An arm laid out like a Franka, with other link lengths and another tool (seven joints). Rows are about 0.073 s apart.
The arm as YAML. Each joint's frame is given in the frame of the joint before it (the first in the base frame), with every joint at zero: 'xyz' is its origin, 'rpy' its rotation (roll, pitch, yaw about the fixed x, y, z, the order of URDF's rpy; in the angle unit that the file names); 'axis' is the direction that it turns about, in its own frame. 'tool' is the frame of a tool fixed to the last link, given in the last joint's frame.
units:
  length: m
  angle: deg
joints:
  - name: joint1
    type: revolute
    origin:
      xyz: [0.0, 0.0, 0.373]
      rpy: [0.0, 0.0, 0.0]
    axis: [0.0, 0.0, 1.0]
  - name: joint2
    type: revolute
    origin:
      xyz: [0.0, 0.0, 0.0]
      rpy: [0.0, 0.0, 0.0]
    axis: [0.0, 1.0, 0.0]
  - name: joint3
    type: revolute
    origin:
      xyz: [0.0, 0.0, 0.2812]
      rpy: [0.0, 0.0, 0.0]
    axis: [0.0, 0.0, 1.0]
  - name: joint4
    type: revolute
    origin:
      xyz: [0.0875, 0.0, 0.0]
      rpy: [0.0, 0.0, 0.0]
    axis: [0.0, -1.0, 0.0]
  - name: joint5
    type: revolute
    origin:
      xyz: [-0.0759, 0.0, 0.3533]
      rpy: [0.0, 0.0, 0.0]
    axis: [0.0, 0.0, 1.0]
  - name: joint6
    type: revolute
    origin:
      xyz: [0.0, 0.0, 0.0]
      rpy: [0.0, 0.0, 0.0]
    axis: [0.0, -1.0, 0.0]
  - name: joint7
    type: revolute
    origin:
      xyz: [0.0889, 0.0, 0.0]
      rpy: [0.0, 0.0, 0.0]
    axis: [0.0, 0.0, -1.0]
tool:
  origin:
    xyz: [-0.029, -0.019, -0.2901]
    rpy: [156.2, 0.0, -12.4]
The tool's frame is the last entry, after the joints.
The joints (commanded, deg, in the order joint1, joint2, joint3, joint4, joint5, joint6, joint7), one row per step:
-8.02 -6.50 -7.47 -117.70 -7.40 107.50 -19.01
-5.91 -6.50 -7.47 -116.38 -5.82 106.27 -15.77
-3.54 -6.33 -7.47 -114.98 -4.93 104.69 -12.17
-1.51 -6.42 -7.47 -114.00 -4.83 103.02 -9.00
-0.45 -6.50 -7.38 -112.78 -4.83 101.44 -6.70
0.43 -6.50 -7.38 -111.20 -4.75 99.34 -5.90
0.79 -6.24 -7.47 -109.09 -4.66 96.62 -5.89
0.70 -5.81 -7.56 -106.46 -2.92 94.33 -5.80
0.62 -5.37 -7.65 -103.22 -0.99 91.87 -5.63
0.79 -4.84 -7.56 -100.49 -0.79 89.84 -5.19
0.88 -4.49 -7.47 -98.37 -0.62 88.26 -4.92
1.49 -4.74 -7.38 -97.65 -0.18 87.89 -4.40
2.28 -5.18 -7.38 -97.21 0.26 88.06 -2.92
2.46 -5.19 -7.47 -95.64 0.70 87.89 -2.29
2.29 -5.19 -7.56 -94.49 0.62 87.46 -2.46
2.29 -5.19 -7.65 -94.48 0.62 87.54 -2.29
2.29 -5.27 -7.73 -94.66 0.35 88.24 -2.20
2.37 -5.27 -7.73 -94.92 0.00 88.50 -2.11
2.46 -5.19 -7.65 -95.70 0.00 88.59 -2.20
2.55 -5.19 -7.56 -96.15 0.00 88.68 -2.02
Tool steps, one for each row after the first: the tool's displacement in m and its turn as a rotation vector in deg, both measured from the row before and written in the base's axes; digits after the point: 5 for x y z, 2 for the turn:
0.00762 0.02358 0.00700 1.09 -0.69 -1.80
0.00516 0.02347 0.00664 0.54 -0.04 -1.64
0.00046 0.01783 0.00631 -0.10 0.40 -1.28
0.00019 0.00984 0.00810 -0.21 0.15 -1.26
-0.00086 0.00738 0.00960 0.02 0.46 -0.10
-0.00246 0.00228 0.01091 0.11 0.86 0.03
0.00191 0.00653 0.01238 1.61 -0.10 -0.78
0.00366 0.00761 0.01649 1.77 -0.56 -0.74
0.00252 0.00278 0.01335 0.05 -0.18 -0.24
0.00153 0.00213 0.01078 0.06 -0.20 -0.13
0.00185 0.00784 0.00653 0.35 -0.64 0.15
0.00287 0.00895 0.00652 0.28 -1.06 -0.71
0.00535 0.00269 0.01077 0.29 -1.43 -0.56
0.00188 -0.00287 0.00771 -0.13 -0.71 -0.09
0.00030 -0.00069 0.00013 -0.01 -0.08 -0.26
0.00253 -0.00225 0.00008 -0.31 -0.57 -0.18
0.00025 -0.00109 -0.00150 -0.35 0.03 -0.01
-0.00216 0.00163 -0.00608 0.05 0.77 0.27
-0.00113 0.00170 -0.00308 0.02 0.36 0.00

